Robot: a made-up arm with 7 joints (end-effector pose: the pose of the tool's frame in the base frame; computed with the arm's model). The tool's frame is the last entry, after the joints. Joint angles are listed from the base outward.
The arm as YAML. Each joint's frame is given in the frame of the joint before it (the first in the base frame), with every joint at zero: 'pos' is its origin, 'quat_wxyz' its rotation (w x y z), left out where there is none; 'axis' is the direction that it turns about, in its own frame. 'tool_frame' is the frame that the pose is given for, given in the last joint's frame.
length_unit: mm
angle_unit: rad
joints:
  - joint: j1
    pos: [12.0, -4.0, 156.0]
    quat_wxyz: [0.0, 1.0, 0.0, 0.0]
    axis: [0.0, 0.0, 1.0]
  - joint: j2
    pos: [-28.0, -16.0, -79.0]
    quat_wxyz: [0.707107, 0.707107, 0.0, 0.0]
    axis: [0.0, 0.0, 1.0]
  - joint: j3
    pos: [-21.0, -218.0, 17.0]
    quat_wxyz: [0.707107, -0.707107, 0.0, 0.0]
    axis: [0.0, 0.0, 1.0]
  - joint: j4
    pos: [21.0, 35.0, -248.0]
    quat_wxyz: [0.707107, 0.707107, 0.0, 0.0]
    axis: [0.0, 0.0, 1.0]
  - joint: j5
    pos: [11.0, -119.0, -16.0]
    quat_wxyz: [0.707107, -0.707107, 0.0, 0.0]
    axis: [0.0, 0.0, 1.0]
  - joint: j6
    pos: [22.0, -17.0, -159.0]
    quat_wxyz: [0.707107, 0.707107, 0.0, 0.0]
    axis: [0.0, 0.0, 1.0]
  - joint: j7
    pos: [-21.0, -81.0, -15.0]
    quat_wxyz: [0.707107, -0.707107, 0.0, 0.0]
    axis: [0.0, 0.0, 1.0]
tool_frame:
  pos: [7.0, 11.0, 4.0]
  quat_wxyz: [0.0, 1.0, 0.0, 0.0]
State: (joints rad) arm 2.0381 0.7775 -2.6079 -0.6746 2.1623 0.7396 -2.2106
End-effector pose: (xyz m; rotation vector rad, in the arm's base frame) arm -0.2520 -0.5804 0.6065 1.3782 -1.5136 0.6011
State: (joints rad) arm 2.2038 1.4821 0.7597 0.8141 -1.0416 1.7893 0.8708
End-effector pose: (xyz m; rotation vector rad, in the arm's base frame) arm -0.4503 -0.4058 0.0871 2.2129 1.4910 0.8835
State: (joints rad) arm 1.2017 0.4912 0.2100 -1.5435 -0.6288 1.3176 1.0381
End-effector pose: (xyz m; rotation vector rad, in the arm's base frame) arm 0.0812 0.0657 0.8812 -0.7644 0.4570 -2.0758
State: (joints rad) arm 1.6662 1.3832 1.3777 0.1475 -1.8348 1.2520 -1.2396
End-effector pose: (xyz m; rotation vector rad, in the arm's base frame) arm -0.0660 -0.7382 0.3554 2.5211 0.0611 0.4371
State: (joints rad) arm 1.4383 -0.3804 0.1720 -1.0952 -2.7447 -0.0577 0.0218
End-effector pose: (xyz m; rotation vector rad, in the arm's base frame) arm -0.0200 0.5516 0.7117 -1.2700 0.7613 0.8938
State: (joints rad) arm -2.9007 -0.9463 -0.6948 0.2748 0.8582 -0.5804 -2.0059
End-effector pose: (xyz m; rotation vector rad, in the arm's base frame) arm 0.5950 -0.2404 0.7580 -0.4583 1.3925 -1.3562
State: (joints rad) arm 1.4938 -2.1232 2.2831 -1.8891 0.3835 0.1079 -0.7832
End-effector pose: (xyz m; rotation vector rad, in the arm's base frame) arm 0.2970 0.4515 0.1583 0.5602 0.8255 1.5701
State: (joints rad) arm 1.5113 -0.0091 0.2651 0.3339 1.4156 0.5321 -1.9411
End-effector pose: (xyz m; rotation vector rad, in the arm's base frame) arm -0.0882 -0.0878 1.0235 0.6230 -0.3400 -1.2874
